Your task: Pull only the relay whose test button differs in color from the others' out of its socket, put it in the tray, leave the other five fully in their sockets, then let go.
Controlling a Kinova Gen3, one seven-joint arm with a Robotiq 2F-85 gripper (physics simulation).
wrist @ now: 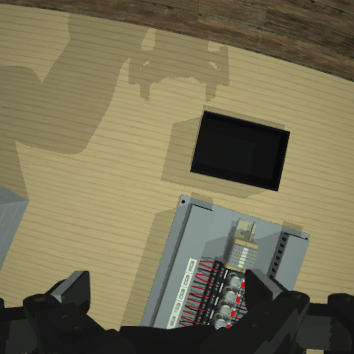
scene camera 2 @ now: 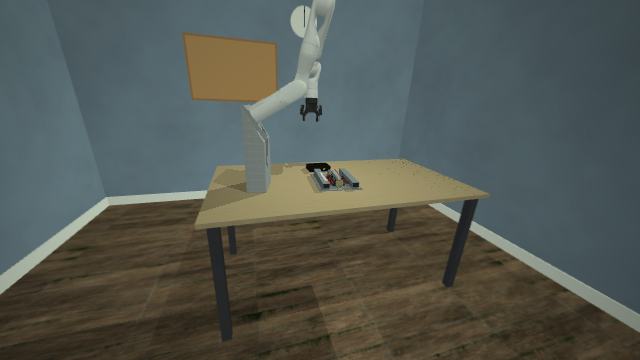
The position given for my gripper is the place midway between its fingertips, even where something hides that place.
Observation:
I see my gripper (wrist: 167, 287), a grey panel (wrist: 266, 233) and a black tray (wrist: 225, 149).

